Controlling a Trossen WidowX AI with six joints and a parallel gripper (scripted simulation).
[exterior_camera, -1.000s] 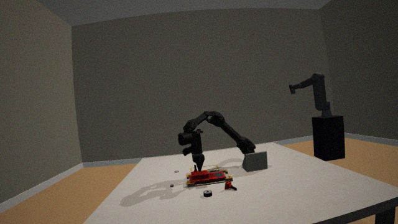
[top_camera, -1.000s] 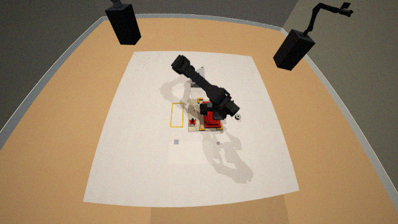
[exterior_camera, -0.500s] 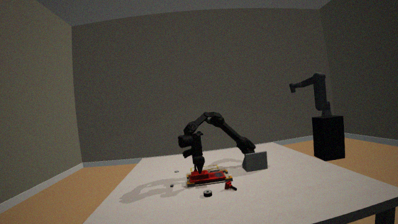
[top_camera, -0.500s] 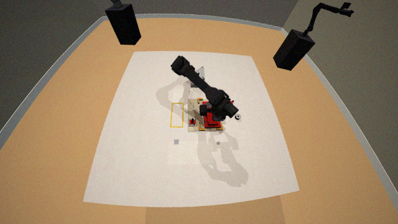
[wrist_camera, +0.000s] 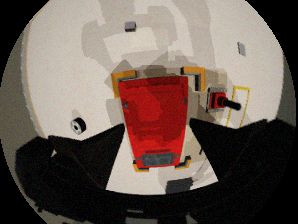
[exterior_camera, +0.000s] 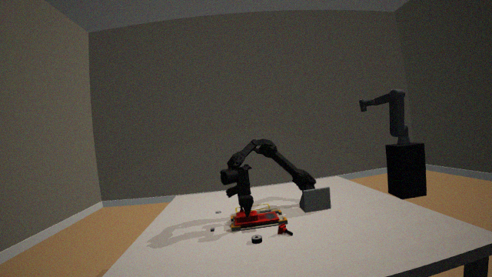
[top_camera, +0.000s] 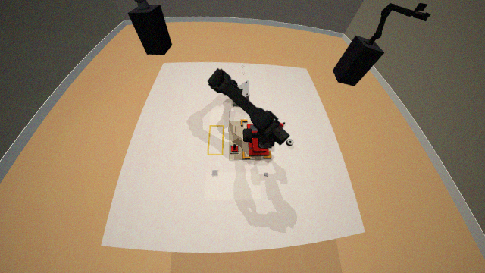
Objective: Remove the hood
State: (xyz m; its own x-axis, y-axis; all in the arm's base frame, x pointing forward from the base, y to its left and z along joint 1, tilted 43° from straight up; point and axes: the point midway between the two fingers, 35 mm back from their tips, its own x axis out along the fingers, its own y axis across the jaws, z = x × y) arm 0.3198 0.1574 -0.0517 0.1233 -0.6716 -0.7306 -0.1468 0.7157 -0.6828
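Now: the hood 1 cm below my gripper tip. The rest, counted from my gripper tip: beige base plate (4 cm to the right, 4 cm below, 4 cm behind); then black wheel (19 cm to the left, 5 cm behind, 4 cm below).
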